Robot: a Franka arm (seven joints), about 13 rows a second.
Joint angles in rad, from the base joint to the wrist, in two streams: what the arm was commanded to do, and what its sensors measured. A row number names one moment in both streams.
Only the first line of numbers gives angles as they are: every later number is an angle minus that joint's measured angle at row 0.
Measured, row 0:
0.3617, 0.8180, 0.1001, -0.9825, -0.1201, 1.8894, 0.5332
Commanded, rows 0 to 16:
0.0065, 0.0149, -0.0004, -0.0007, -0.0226, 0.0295, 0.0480
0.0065, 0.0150, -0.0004, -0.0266, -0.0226, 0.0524, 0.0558
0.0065, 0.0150, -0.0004, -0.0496, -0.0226, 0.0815, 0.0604
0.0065, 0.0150, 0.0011, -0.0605, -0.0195, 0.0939, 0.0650
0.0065, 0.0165, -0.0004, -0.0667, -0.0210, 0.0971, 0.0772
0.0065, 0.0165, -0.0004, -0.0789, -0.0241, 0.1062, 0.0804
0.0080, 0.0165, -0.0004, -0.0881, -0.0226, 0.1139, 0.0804
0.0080, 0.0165, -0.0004, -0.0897, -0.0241, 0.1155, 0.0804
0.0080, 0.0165, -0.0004, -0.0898, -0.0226, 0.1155, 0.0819
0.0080, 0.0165, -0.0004, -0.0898, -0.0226, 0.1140, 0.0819
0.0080, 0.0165, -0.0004, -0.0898, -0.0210, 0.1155, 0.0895
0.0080, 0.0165, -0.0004, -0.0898, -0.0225, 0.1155, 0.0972
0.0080, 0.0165, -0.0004, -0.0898, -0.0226, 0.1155, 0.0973
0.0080, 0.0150, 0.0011, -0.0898, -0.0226, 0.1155, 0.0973
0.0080, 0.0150, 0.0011, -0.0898, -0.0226, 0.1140, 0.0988
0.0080, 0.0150, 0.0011, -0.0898, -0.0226, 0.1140, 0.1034
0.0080, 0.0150, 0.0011, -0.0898, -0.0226, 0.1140, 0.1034
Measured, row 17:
0.0023, 0.0334, 0.0006, -0.0744, -0.0007, 0.1092, 0.0655
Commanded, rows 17 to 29:
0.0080, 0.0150, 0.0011, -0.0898, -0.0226, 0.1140, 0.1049
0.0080, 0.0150, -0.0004, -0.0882, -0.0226, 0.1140, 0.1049
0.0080, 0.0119, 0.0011, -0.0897, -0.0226, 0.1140, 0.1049
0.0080, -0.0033, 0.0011, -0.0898, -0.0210, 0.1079, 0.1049
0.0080, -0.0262, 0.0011, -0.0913, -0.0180, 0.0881, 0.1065
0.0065, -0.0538, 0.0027, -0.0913, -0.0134, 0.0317, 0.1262
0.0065, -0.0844, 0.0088, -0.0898, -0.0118, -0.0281, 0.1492
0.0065, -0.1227, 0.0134, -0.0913, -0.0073, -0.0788, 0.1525
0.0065, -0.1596, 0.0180, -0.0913, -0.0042, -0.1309, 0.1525
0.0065, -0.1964, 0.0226, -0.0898, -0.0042, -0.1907, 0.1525
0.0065, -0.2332, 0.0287, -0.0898, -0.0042, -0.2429, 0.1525
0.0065, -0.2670, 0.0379, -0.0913, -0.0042, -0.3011, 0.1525
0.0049, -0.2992, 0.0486, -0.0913, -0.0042, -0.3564, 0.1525
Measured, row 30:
0.0034, -0.2259, 0.0331, -0.0602, -0.0005, -0.2779, 0.1224
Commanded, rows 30 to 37:
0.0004, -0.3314, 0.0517, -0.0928, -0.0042, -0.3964, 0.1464
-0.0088, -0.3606, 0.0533, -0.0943, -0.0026, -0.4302, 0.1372
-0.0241, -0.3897, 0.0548, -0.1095, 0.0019, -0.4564, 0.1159
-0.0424, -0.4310, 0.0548, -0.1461, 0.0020, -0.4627, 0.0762
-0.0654, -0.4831, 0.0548, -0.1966, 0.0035, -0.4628, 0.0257
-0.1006, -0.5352, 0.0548, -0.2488, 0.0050, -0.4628, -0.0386
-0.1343, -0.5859, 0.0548, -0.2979, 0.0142, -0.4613, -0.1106
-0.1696, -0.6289, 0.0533, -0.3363, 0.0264, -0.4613, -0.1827
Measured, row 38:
-0.0999, -0.4929, 0.0475, -0.1774, 0.0014, -0.4792, -0.0572
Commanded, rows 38 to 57:
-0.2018, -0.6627, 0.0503, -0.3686, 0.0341, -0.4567, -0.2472
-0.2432, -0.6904, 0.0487, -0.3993, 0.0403, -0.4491, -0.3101
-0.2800, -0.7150, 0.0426, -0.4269, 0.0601, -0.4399, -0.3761
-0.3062, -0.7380, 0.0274, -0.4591, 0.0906, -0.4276, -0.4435
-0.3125, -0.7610, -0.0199, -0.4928, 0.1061, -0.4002, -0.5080
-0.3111, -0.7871, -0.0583, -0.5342, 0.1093, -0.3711, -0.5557
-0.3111, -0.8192, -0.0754, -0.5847, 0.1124, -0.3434, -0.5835
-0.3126, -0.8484, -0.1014, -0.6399, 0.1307, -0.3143, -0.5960
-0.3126, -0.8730, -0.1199, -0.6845, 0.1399, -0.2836, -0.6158
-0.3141, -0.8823, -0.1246, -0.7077, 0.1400, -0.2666, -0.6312
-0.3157, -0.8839, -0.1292, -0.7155, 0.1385, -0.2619, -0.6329
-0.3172, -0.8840, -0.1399, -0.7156, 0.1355, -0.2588, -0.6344
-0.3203, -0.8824, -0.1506, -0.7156, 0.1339, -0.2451, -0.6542
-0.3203, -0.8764, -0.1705, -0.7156, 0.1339, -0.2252, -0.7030
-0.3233, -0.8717, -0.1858, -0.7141, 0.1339, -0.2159, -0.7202
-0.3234, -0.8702, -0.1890, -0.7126, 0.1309, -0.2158, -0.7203
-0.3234, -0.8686, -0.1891, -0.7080, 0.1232, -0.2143, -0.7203
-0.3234, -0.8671, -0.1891, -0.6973, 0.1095, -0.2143, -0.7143
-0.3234, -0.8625, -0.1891, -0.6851, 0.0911, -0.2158, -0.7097
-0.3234, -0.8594, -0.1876, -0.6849, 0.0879, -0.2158, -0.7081
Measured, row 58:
-0.3254, -0.8493, -0.1887, -0.6849, 0.1068, -0.2236, -0.6956
